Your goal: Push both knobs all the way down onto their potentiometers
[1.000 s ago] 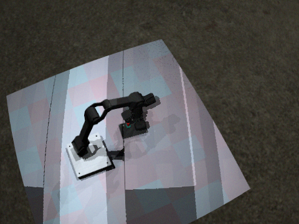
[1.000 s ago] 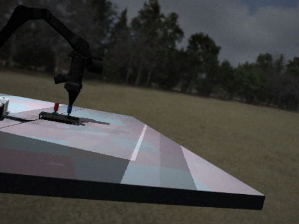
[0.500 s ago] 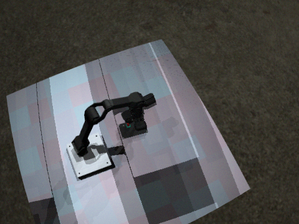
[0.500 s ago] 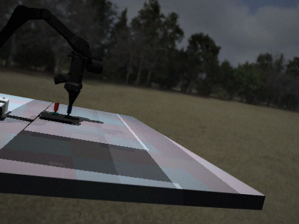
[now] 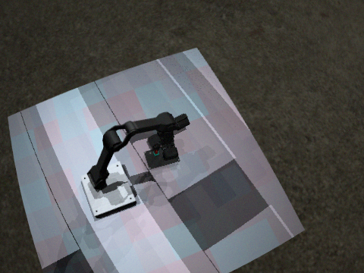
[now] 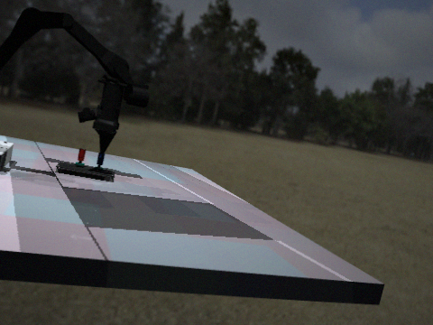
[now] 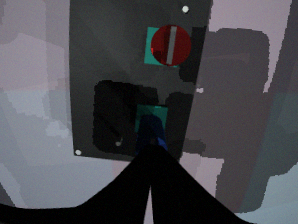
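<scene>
Right now the blue knob is 10 mm below my gripper tip. From my gripper tip the other things lie so: red knob (50 mm behind, 20 mm to the left, 10 mm below).
</scene>
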